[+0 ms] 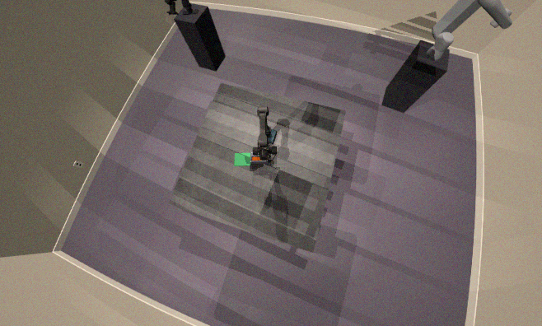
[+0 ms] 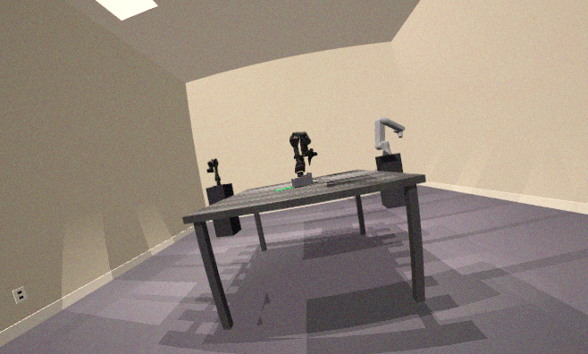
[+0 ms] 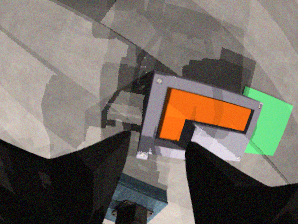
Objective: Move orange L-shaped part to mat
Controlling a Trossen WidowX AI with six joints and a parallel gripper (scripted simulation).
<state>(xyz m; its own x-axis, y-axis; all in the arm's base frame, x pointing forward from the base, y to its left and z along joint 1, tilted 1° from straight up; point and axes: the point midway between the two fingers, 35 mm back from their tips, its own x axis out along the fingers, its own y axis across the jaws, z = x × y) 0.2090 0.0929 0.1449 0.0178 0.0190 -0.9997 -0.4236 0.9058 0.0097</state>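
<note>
Right now my gripper tip is 20 mm short of the orange L-shaped part, 50 mm to the left of it and 100 mm above it. Round my gripper tip: green mat (80 mm ahead, 210 mm to the right, 160 mm below); grey tray (20 mm ahead, 60 mm to the right, 160 mm below).
</note>
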